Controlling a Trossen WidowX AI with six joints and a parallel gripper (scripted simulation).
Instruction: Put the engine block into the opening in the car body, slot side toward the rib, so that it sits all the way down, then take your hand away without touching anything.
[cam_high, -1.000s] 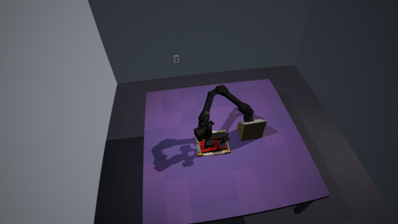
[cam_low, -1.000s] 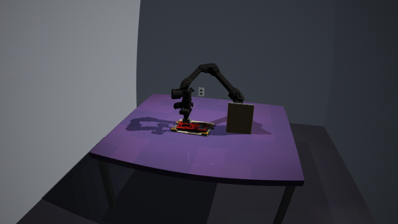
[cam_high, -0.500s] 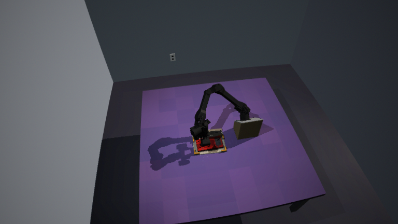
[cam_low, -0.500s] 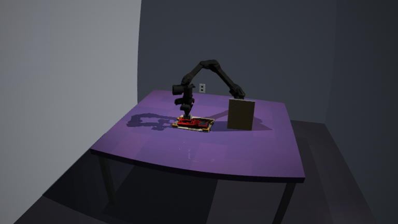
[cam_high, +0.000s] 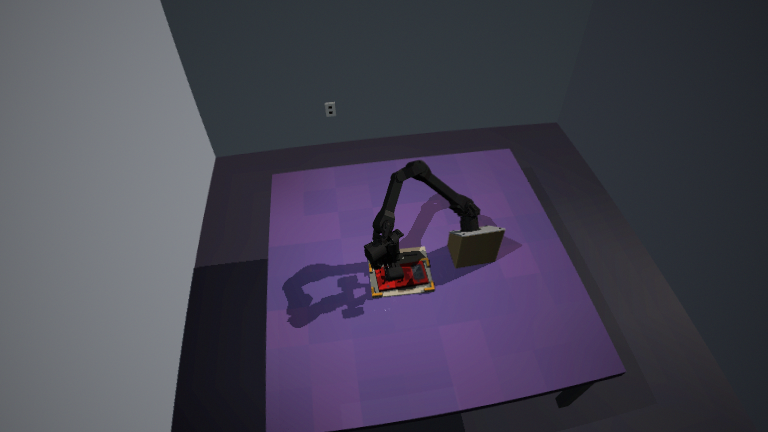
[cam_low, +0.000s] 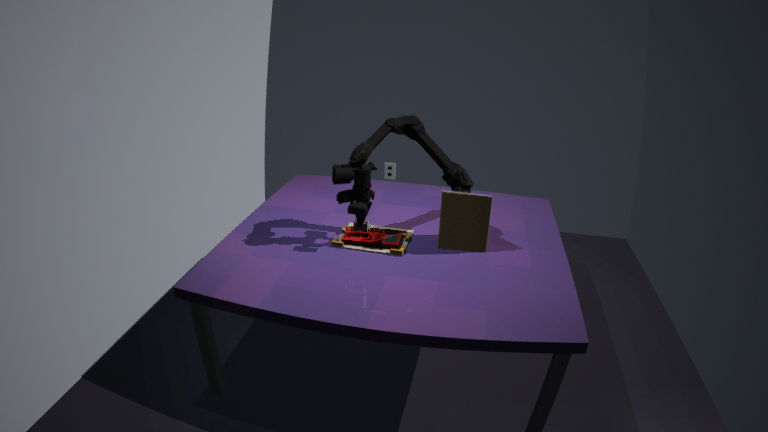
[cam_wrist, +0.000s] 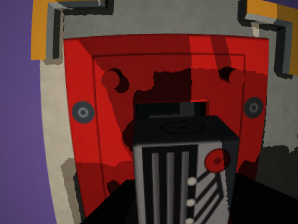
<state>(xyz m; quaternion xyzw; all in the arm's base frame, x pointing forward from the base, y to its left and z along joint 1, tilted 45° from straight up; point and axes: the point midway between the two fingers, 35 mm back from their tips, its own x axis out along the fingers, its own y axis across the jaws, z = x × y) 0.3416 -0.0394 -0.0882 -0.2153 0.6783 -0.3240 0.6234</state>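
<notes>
Right now the dark upright post is 130 mm to the right of my gripper tip and 30 mm below it. The rest, counted from my gripper tip: engine block: 10 mm below.
</notes>
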